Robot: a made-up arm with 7 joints.
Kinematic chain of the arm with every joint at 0, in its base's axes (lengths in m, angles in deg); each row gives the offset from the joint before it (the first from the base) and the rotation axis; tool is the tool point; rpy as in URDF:
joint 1: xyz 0 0 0.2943 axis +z
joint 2: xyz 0 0 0 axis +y
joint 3: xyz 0 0 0.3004 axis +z
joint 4: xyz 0.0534 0 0 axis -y
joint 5: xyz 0.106 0 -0.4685 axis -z
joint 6: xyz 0 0 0 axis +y
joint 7: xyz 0.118 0 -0.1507 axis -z
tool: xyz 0 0 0 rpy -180 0 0
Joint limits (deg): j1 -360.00..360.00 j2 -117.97..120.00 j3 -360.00..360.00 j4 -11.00..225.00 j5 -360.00..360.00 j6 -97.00..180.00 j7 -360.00..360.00
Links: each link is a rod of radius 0.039 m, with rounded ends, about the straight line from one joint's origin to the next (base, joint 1, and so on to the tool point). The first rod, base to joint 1, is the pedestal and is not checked.
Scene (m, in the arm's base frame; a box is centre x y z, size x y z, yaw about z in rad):
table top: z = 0
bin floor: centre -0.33 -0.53 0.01 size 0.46 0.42 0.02 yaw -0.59
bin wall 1: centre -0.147 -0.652 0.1 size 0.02 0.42 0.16 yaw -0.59
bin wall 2: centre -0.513 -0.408 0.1 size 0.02 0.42 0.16 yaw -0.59
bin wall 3: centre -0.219 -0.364 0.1 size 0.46 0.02 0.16 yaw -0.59
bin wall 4: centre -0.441 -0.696 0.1 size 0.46 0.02 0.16 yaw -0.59
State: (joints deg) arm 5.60 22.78 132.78 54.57 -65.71 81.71 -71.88
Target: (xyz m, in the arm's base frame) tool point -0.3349 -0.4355 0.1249
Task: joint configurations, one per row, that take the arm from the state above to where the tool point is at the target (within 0.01 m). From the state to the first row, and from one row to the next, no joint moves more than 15 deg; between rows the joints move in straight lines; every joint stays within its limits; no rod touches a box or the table.
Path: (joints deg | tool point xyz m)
1: 18.28 21.22 146.00 52.00 -64.42 78.99 -71.88 | -0.5027 0.2675 0.4082
2: 30.96 19.66 159.23 49.42 -63.14 76.27 -71.88 | -0.5613 0.0090 0.3984
3: 43.64 18.10 172.45 46.85 -61.85 73.55 -71.88 | -0.4993 -0.2429 0.3751
4: 56.32 16.54 185.67 44.27 -60.57 70.82 -71.88 | -0.3349 -0.4355 0.3404
5: 55.83 4.64 184.97 45.00 -61.42 66.63 -71.88 | -0.3411 -0.4443 0.2336
6: 55.35 -7.25 184.27 45.72 -62.27 62.43 -71.88 | -0.3349 -0.4355 0.1249

